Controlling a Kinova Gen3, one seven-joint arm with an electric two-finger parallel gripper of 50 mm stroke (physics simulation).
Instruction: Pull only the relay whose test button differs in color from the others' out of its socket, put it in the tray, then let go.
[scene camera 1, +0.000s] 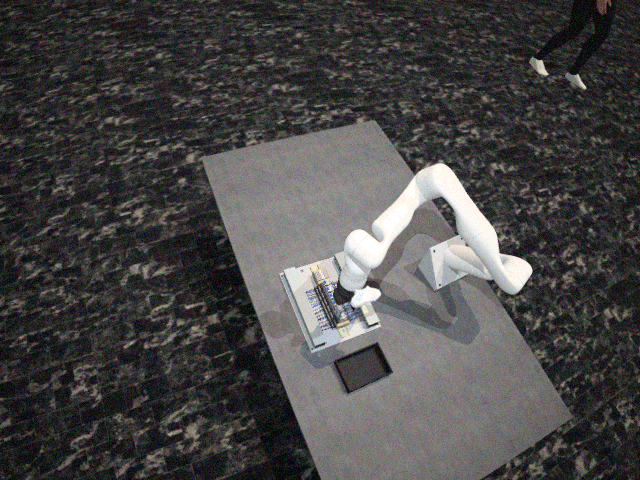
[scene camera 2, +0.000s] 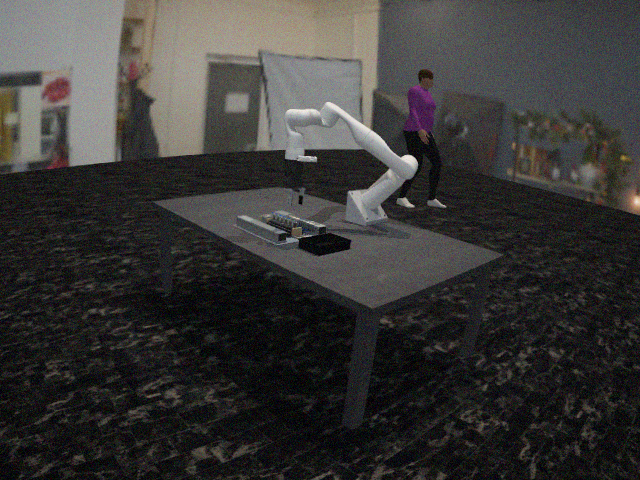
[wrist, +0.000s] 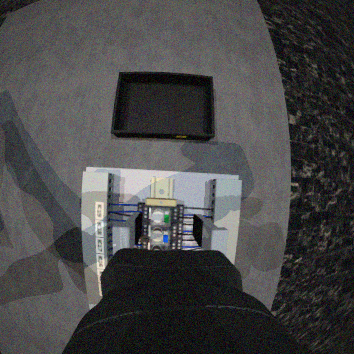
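Observation:
The relay with the green test button sits in its socket at the tray end of the relay row in the wrist view. The neighbouring relay has a blue button. Relays farther along are hidden by the gripper body. My gripper is open and empty, pointing down above the row. Its fingers appear on either side of the row in the wrist view, around the first two relays, and scene camera 2 shows them above the panel. The black tray is empty and stands beside the panel's end.
The relays stand on a light panel, with blue wires and raised grey ducts along both sides. A tan end block borders the green-button relay. A person stands beyond the table.

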